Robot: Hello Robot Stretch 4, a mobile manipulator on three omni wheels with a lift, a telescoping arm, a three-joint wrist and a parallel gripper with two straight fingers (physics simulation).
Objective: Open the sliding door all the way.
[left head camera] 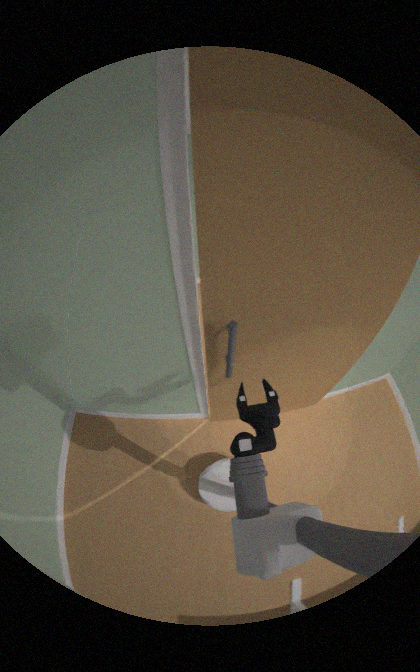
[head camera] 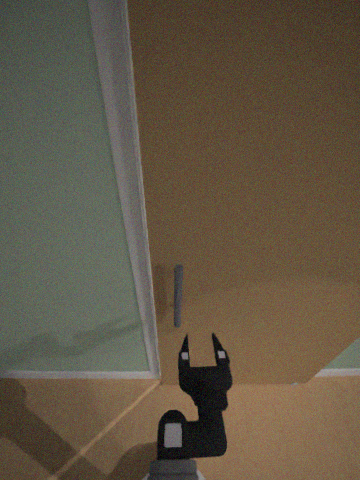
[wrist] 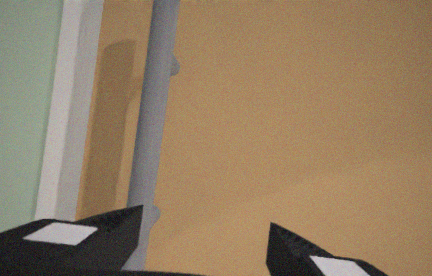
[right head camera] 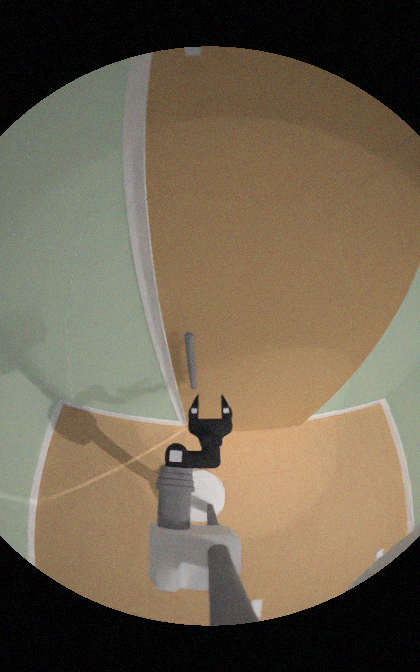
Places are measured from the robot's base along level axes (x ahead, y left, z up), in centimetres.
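Pixels of known places: gripper, fingertip midpoint: (head camera: 199, 335) (wrist: 204, 233).
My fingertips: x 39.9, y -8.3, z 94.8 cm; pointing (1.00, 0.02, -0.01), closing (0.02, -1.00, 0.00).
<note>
Behind a point stands the place of what it marks.
The sliding door (head camera: 250, 175) @(x 55.1, y -18.6, z 140.3 cm) (left head camera: 300, 225) (right head camera: 260, 225) (wrist: 300, 110) @(x 55.1, y -17.5, z 105.5 cm) is a wide brown panel. Its grey bar handle (head camera: 178, 296) @(x 48.3, y -1.6, z 103.2 cm) (left head camera: 231, 350) (right head camera: 191, 360) (wrist: 154, 100) @(x 48.4, y -1.8, z 103.6 cm) stands upright near the door's left edge, beside the white frame. My gripper (head camera: 200, 336) @(x 39.9, y -8.3, z 94.8 cm) (left head camera: 253, 383) (right head camera: 210, 397) (wrist: 204, 233) @(x 39.9, y -8.3, z 94.8 cm) is open and empty. In the head view its fingertips are below and a little right of the handle's lower end. In the wrist view the handle runs behind the left fingertip, left of the gap between the fingers. Whether the finger touches it I cannot tell.
A white door frame (head camera: 122, 150) @(x 59.8, y 12.8, z 144.5 cm) (left head camera: 175, 200) (right head camera: 137, 200) (wrist: 65, 125) @(x 59.8, y 13.0, z 99.9 cm) runs along the door's left side, with green wall (head camera: 55, 200) @(x 61.4, y 34.9, z 130.5 cm) (left head camera: 100, 250) (right head camera: 65, 300) (wrist: 20, 100) @(x 61.2, y 20.6, z 102.6 cm) left of it. More green wall shows right of the door. My arm's shadow falls on the floor and the left wall.
</note>
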